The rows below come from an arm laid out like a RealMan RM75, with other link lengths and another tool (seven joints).
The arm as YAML. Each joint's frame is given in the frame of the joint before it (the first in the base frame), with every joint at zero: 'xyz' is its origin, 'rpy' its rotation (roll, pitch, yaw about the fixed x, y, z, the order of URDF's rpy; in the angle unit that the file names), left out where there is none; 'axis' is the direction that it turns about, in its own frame. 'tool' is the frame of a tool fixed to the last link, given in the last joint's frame.
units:
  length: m
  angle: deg
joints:
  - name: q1
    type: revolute
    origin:
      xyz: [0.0, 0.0, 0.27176]
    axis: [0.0, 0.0, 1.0]
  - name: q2
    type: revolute
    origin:
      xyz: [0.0, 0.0, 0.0]
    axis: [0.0, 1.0, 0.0]
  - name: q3
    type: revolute
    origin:
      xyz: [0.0, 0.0, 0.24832]
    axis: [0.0, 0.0, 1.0]
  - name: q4
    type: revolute
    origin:
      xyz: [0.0, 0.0, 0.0]
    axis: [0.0, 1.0, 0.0]
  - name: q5
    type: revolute
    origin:
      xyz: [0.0, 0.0, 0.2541]
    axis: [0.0, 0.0, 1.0]
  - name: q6
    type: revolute
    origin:
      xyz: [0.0, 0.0, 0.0]
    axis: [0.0, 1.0, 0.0]
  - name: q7
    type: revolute
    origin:
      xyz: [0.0, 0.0, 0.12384]
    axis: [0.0, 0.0, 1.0]
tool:
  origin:
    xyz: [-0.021, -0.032, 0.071]
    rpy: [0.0, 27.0, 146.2]
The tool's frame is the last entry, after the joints.
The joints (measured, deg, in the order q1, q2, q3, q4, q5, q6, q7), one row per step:
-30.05 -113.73 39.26 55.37 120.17 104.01 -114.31
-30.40 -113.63 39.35 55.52 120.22 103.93 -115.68
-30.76 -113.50 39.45 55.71 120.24 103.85 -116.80
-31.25 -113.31 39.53 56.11 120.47 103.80 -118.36
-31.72 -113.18 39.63 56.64 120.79 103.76 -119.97
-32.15 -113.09 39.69 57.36 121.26 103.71 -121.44
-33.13 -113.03 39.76 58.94 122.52 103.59 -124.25
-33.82 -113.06 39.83 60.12 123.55 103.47 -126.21
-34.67 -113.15 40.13 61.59 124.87 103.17 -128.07
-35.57 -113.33 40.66 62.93 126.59 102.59 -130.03
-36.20 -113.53 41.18 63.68 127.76 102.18 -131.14
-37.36 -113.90 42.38 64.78 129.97 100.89 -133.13
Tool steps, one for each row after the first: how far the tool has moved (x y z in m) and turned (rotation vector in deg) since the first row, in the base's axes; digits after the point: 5 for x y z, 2 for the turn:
0.00200 0.00144 0.00080 -0.26 -0.06 0.85
0.00421 0.00323 0.00202 -0.40 -0.03 1.41
0.00685 0.00553 0.00429 -0.58 0.22 2.21
0.00957 0.00766 0.00647 -0.76 0.55 3.03
0.01203 0.00983 0.00912 -0.79 1.08 3.73
0.01744 0.01454 0.01417 -0.75 2.38 4.98
0.02124 0.01775 0.01745 -0.66 3.39 5.88
0.02622 0.02224 0.02087 -0.35 4.89 6.45
0.03043 0.02690 0.02284 -0.06 6.72 7.30
0.03358 0.02988 0.02272 0.00 7.96 7.66
0.03881 0.03652 0.02162 0.43 10.36 8.41

